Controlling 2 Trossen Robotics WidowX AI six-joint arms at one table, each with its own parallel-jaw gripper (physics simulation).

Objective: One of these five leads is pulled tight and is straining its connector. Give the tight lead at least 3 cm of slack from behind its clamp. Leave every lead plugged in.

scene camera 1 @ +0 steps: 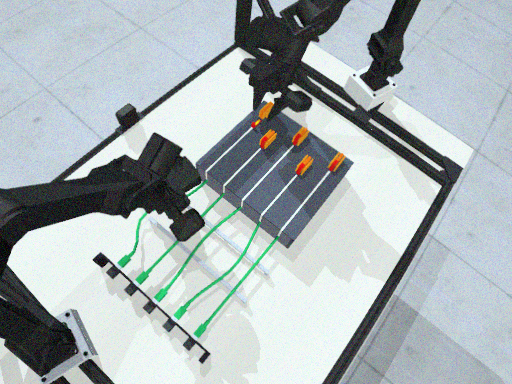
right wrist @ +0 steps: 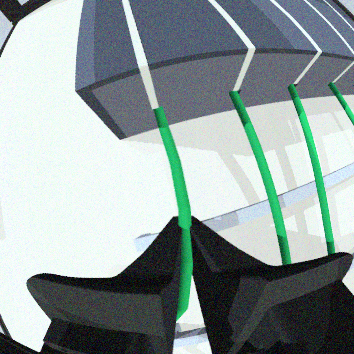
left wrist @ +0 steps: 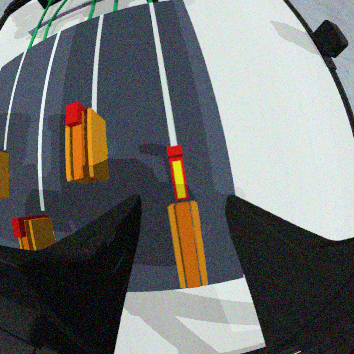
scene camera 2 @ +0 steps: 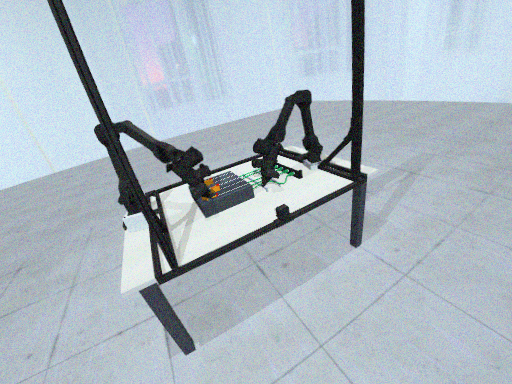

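Seen in the pictures: left gripper, between the fingertips: (scene camera 1: pixel 261 115) (left wrist: pixel 184 203) (scene camera 2: pixel 210 195); right gripper, between the fingertips: (scene camera 1: pixel 185 200) (right wrist: pixel 182 222) (scene camera 2: pixel 262 186); left arm's base, origin of its link: (scene camera 1: pixel 374 80) (scene camera 2: pixel 136 210); right arm's base, origin of its link: (scene camera 1: pixel 56 346) (scene camera 2: pixel 314 160).
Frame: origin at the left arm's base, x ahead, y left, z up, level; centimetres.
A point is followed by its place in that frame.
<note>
Five leads run white across a dark block (scene camera 1: pixel 232 162) @(x 47.9, y 1.7, z -1.0 cm) (left wrist: pixel 130 100) @(x 41.6, y -0.6, z -1.0 cm) (right wrist: pixel 175 30) @(x 51.5, y 2.0, z -1.0 cm), then green to plugs on a black strip. The outermost lead's orange clamp (scene camera 1: pixel 266 110) @(x 34.1, y -4.8, z 1.9 cm) (left wrist: pixel 187 245) @(x 33.6, y -5.5, z 2.0 cm) has a red-and-yellow piece (left wrist: pixel 178 177) @(x 36.8, y -4.5, z -0.8 cm) in front. My left gripper (left wrist: pixel 184 203) @(x 35.4, y -5.1, z 0.6 cm) is open around this clamp, fingers apart from it on both sides. My right gripper (right wrist: pixel 182 222) @(x 60.7, y 2.4, z -5.4 cm) is shut on the same lead's green part (right wrist: pixel 177 170) @(x 58.1, y 2.1, z -3.9 cm) (scene camera 1: pixel 139 232) @(x 73.0, y 3.4, z -6.0 cm), just off the block. Beyond the gripper this green part bends down to its plug (scene camera 1: pixel 124 260) @(x 78.1, y 7.9, z -4.6 cm). The right fingertips are hidden in scene camera 1.
Four other orange clamps, one of them (scene camera 1: pixel 268 140) @(x 38.5, y 2.1, z 1.2 cm) (left wrist: pixel 87 145) @(x 37.7, y 0.5, z 1.3 cm) nearest, stand on the block. Their green leads run beside the right gripper. Two pale bars (scene camera 1: pixel 232 245) @(x 57.5, y 16.9, z -5.7 cm) (scene camera 1: pixel 227 289) @(x 63.2, y 24.1, z -5.6 cm) lie under the leads. A small black block (scene camera 1: pixel 127 116) @(x 62.1, y -23.8, z -3.1 cm) (scene camera 2: pixel 282 211) @(x 61.5, y -26.6, z -3.4 cm) sits on the table's edge rail.
</note>
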